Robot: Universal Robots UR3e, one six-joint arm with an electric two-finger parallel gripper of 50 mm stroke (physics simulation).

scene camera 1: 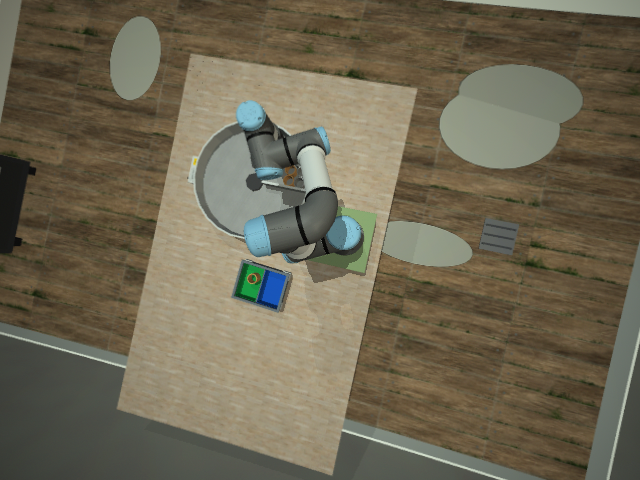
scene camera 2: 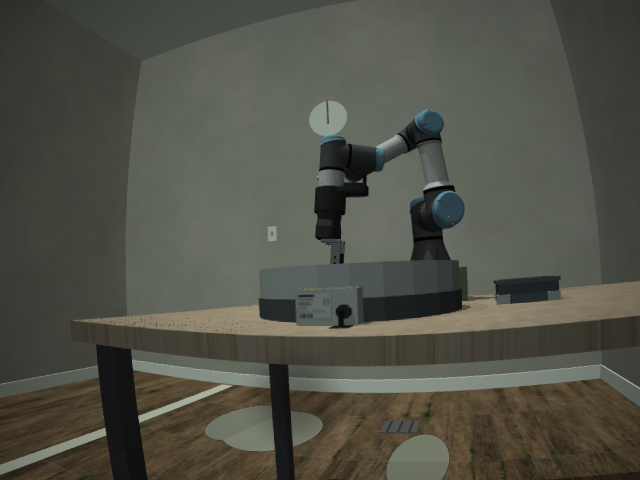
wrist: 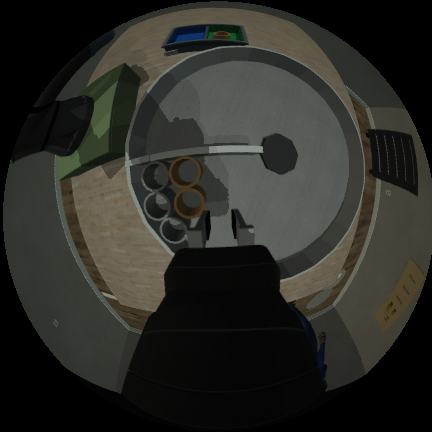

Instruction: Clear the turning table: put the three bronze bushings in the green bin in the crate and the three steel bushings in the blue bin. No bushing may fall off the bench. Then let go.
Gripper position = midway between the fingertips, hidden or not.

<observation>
In view: my gripper [scene camera 2: 336,267] and a turning table [scene camera 1: 228,191].
My gripper is seen too in the wrist view [wrist: 220,218]. The turning table also shows in the wrist view [wrist: 274,139].
</observation>
